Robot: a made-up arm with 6 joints. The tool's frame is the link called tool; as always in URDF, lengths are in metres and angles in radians.
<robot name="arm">
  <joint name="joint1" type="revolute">
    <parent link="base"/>
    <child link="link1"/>
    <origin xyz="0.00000 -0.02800 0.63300" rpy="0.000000 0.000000 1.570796"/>
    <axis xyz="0 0 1"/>
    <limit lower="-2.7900" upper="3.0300"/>
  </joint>
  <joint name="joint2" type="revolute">
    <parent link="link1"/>
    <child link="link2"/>
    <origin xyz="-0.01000 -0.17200 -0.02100" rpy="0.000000 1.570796 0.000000"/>
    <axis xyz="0 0 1"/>
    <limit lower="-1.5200" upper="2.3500"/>
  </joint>
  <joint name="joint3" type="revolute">
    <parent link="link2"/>
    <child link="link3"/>
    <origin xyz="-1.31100 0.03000 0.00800" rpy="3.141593 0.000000 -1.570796"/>
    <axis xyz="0 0 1"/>
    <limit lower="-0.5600" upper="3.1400"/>
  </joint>
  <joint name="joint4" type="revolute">
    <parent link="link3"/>
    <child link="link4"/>
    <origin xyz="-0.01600 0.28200 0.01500" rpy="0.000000 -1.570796 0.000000"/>
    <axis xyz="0 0 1"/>
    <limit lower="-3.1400" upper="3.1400"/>
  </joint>
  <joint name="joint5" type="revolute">
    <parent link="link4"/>
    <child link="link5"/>
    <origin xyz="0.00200 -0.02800 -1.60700" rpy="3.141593 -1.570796 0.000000"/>
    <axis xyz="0 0 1"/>
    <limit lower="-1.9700" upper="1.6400"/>
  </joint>
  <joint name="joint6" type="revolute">
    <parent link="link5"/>
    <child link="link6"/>
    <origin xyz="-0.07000 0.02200 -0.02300" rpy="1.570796 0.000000 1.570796"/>
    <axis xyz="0 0 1"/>
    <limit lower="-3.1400" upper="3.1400"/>
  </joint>
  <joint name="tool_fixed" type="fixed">
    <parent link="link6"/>
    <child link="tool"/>
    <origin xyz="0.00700 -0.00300 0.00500" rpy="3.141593 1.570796 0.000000"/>
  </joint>
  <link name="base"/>
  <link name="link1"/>
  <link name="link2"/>
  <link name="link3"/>
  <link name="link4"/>
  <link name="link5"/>
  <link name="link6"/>
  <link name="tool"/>
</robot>
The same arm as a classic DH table. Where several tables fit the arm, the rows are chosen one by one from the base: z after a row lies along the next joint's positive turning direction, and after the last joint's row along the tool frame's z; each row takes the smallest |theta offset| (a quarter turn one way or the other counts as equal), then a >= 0, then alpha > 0; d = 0 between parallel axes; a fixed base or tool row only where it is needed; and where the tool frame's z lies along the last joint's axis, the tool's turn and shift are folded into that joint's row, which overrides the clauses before.
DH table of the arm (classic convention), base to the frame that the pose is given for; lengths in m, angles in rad. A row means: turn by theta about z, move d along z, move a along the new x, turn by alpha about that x. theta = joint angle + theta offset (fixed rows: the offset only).
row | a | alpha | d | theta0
base (fixed) | 0.0280 | 0.0000 | 0.0000 | -1.5708
joint1 | 0.1720 | -1.5708 | 0.6120 | 1.5708
joint2 | -1.3113 | 3.1416 | 0.0000 | 1.5479
joint3 | -0.2820 | 1.5708 | 0.0170 | -0.0229
joint4 | 0.0280 | -1.5708 | -1.5910 | 0.0000
joint5 | 0.0220 | 1.5708 | -0.0210 | 0.0000
joint6 | 0.0030 | 1.5708 | -0.0650 | -1.5708
tool (fixed) | 0.0000 | 0.0000 | -0.0070 | -1.5708
Joint limits (rad, base to tool): -2.7900..3.0300 -1.5200..2.3500 -0.5600..3.1400 -3.1400..3.1400 -1.9700..1.6400 -3.1400..3.1400

